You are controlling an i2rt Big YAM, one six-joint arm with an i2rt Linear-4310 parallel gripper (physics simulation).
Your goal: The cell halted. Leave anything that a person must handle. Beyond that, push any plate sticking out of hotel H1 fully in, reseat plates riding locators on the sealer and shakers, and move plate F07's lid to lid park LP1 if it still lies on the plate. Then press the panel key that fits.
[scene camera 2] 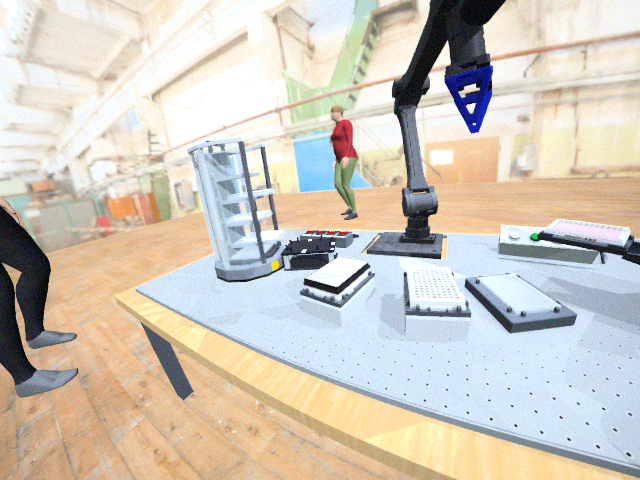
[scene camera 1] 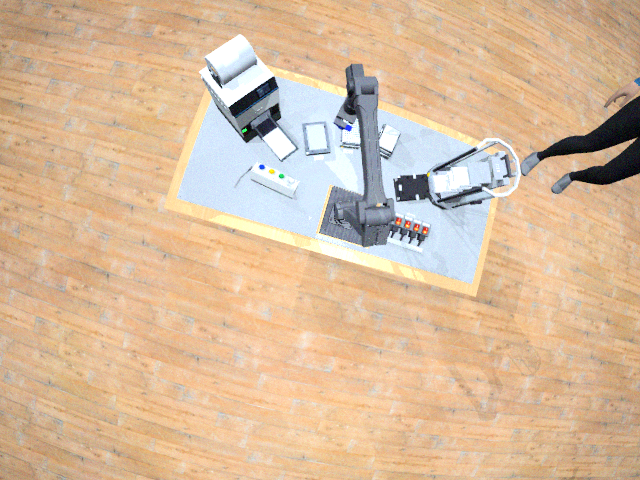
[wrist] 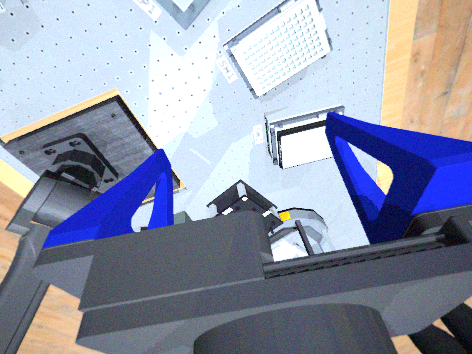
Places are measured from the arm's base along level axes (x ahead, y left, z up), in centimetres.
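Where they show: gripper, fingertip midpoint: (scene camera 2: 473, 128) (scene camera 1: 345, 117) (wrist: 244, 139); arm's base, link origin: (scene camera 2: 417, 239) (scene camera 1: 342, 217) (wrist: 83, 162).
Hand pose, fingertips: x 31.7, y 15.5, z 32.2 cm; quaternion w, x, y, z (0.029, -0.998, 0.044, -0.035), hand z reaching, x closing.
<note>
Each offset is from my fingertips to the top centre of the thing. "spot": to the spot under its first point.
My gripper (scene camera 1: 343, 126) (scene camera 2: 474, 128) (wrist: 244, 139) is open and empty, high above the bench near the shakers. A white well plate @[dx +9.5, dy -5.8, dz -26.4 cm] (scene camera 1: 349, 137) (scene camera 2: 435, 285) (wrist: 282, 47) sits on the HS1 shaker. A dark-sided plate with a white top @[dx +12.2, dy -24.1, dz -25.1 cm] (scene camera 1: 390, 137) (scene camera 2: 338, 273) (wrist: 304, 147) sits on the other shaker; its seating is unclear. A framed pad (scene camera 1: 316, 138) (scene camera 2: 542, 321) bears a pale rectangle. A plate @[dx -11.2, dy +23.2, dz -20.1 cm] (scene camera 1: 280, 143) (scene camera 2: 586, 230) lies on the sealer's tray. Hotel H1 @[dx +3.4, dy -63.3, dz +8.6 cm] (scene camera 1: 488, 178) (scene camera 2: 248, 271) holds plates; whether one sticks out is unclear. The key panel @[dx -25.8, dy +20.5, dz -24.9 cm] (scene camera 1: 273, 181) (scene camera 2: 547, 252) has blue, yellow, green and white keys.
The sealer @[dx +3.1, dy +45.2, dz +12.3 cm] (scene camera 1: 248, 98) stands at one end of the bench. A black nest @[dx -5.5, dy -44.1, dz -25.7 cm] (scene camera 1: 410, 187) (scene camera 2: 310, 246) (wrist: 242, 204) adjoins the hotel. Several red-topped units @[spot: dx -25.5, dy -47.7, dz -28.4 cm] (scene camera 1: 410, 228) (scene camera 2: 325, 236) stand by the arm base. A person's legs (scene camera 1: 584, 144) (scene camera 2: 23, 263) are near the hotel; another person (scene camera 2: 343, 144) stands behind.
</note>
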